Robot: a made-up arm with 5 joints.
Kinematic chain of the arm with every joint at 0, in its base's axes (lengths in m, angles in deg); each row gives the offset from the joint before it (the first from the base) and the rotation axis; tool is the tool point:
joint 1: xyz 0 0 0.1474 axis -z
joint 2: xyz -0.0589 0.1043 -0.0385 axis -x
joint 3: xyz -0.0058 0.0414 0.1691 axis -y
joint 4: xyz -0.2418 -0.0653 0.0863 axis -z
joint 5: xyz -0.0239 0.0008 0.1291 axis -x
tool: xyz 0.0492 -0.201 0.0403
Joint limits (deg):
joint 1: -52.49..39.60
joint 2: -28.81..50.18
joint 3: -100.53..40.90
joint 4: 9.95..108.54
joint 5: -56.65..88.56
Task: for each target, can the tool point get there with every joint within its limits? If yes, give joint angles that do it. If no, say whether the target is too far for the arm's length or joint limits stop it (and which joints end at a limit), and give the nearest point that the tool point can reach.
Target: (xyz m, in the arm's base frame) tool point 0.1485 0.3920 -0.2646
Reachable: no: joint limits stop it (at a limit: joint 1, joint 2, joint 3, joint 4, joint 5) | nearest point -0.2350 0.3464 0.0808 | short by 0.518 m
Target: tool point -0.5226 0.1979 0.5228
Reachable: yes | joints 0.55 22.43 16.37 78.53 36.28
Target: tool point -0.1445 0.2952 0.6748
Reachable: yes | joints -14.87 28.74 -74.00 79.76 -39.11
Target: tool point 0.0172 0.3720 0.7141
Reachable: yes | joints 0.29 35.16 -47.73 41.42 43.04
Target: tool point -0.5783 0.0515 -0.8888
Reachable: no: too far | nearest point -0.4208 0.0375 0.0464 | short by 0.948 m
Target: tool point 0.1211 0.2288 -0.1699
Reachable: no: joint limits stop it (at a limit: joint 1, joint 2, joint 3, joint 4, joint 5) | nearest point -0.2350 0.3464 0.0808 | short by 0.451 m
